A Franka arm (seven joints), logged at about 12 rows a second.
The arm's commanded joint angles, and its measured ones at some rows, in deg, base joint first. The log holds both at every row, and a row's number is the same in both.
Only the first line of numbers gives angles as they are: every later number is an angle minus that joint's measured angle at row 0.
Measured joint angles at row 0: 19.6, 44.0, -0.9, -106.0, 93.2, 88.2, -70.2
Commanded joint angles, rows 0 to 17: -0.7, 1.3, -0.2, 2.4, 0.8, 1.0, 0.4; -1.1, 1.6, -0.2, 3.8, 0.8, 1.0, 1.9; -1.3, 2.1, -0.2, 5.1, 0.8, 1.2, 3.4; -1.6, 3.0, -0.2, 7.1, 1.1, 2.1, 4.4; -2.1, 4.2, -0.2, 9.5, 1.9, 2.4, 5.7; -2.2, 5.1, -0.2, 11.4, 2.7, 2.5, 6.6; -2.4, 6.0, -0.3, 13.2, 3.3, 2.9, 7.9; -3.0, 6.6, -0.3, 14.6, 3.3, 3.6, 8.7; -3.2, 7.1, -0.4, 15.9, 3.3, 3.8, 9.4; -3.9, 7.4, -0.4, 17.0, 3.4, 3.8, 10.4; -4.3, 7.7, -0.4, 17.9, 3.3, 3.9, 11.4; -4.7, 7.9, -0.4, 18.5, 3.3, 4.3, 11.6; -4.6, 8.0, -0.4, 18.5, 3.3, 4.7, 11.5; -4.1, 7.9, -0.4, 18.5, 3.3, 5.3, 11.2; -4.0, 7.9, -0.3, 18.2, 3.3, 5.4, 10.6; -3.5, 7.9, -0.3, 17.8, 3.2, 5.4, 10.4; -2.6, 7.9, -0.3, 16.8, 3.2, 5.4, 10.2; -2.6, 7.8, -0.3, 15.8, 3.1, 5.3, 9.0
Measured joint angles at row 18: -3.2, 7.4, -0.6, 16.6, 2.5, 5.0, 10.4
